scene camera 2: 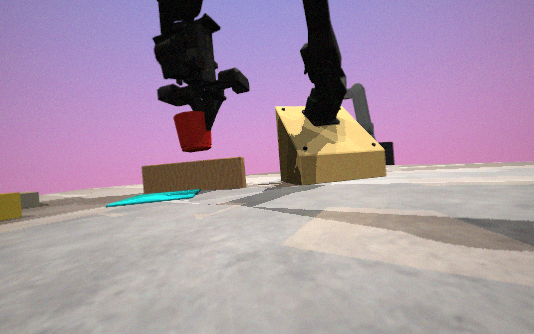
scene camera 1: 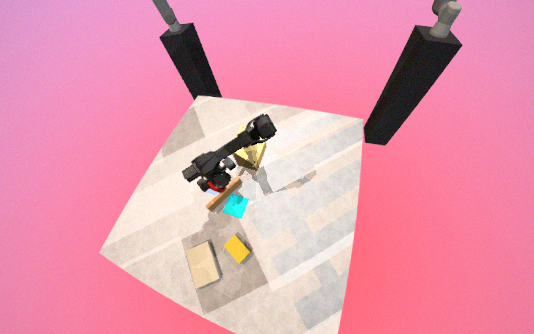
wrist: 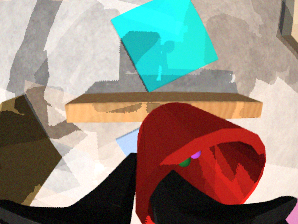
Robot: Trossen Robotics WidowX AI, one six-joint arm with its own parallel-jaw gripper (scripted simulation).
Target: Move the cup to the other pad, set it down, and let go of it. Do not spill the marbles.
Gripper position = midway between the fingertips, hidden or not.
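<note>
Scene camera 2 shows my gripper [scene camera 2: 206, 130] with a red cup [scene camera 2: 193, 136] and a wooden bar [scene camera 2: 225, 173]. In scene camera 1 I see a flat tan board [scene camera 1: 204, 270]. The wrist view shows the bar [wrist: 120, 107] and my gripper [wrist: 141, 159].
</note>
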